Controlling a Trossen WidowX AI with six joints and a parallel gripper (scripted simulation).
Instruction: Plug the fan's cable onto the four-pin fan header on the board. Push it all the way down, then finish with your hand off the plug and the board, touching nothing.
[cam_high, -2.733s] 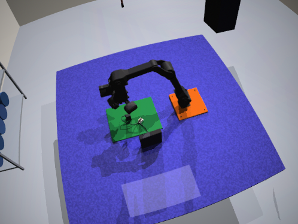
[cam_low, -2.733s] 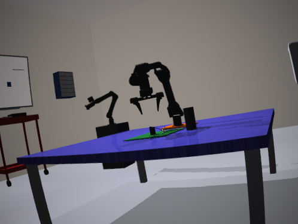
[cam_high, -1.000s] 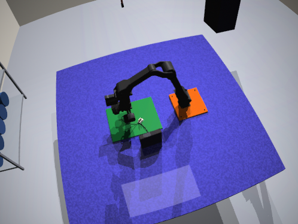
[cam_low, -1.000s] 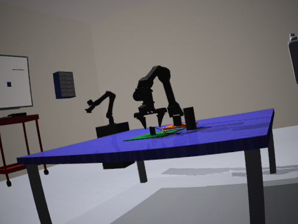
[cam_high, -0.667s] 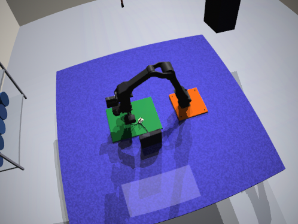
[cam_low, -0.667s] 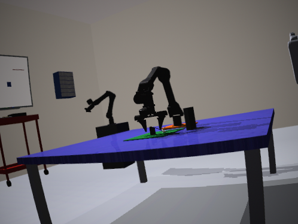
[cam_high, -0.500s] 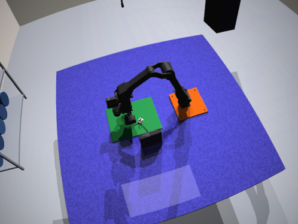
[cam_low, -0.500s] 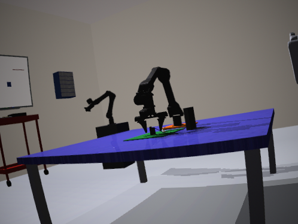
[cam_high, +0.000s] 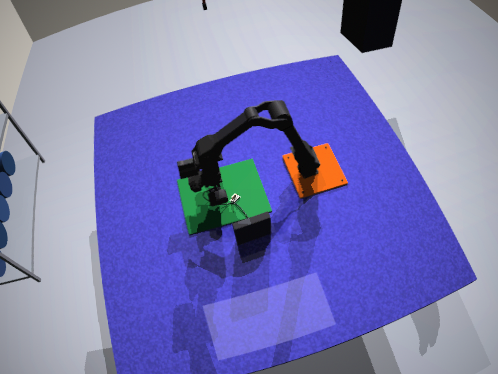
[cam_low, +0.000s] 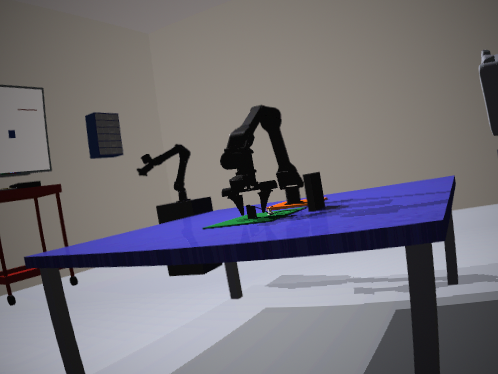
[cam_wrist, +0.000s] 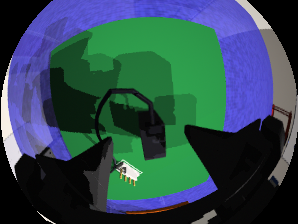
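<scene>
Now: the plug 10 mm ahead of my gripper tip and 10 mm above it. Also, from my gripper tip: black fan: 60 mm behind, 200 mm to the left, 40 mm above; then four-pin header: 50 mm behind, 40 mm to the left, 20 mm below; then green board: 20 mm behind, 30 mm below.
</scene>
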